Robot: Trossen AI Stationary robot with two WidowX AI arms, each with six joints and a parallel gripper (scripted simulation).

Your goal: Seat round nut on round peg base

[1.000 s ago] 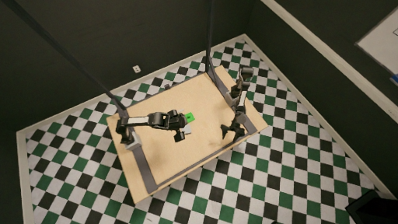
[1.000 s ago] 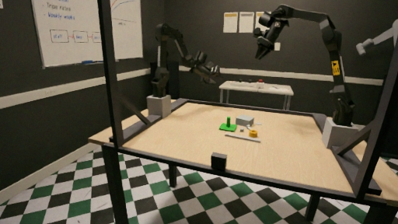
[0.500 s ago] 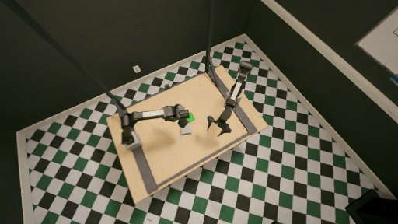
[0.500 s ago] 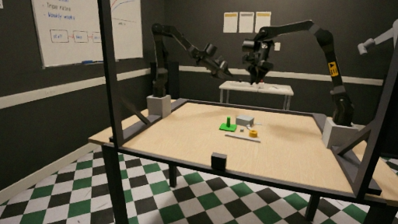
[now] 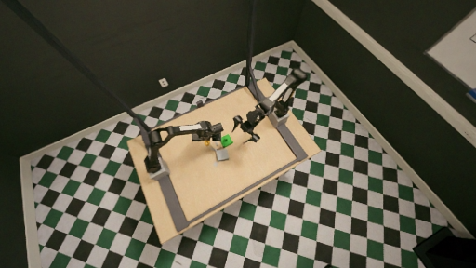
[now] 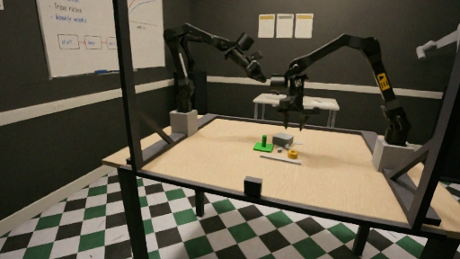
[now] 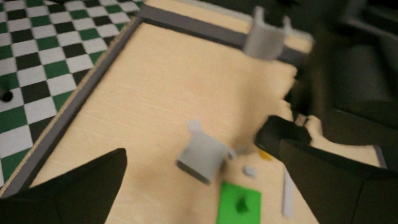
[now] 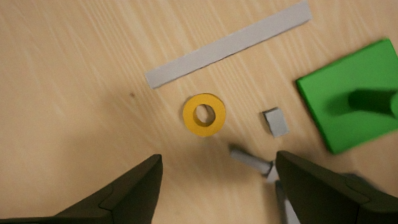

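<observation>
The long grey strip is 140 mm below my right hand, 70 mm behind it and 30 mm to the left of it. The rest, counted from my right hand: grey block: 120 mm below, 110 mm ahead, 50 mm to the left; dark frame rail: 390 mm ahead, 130 mm below, 100 mm to the left.
</observation>
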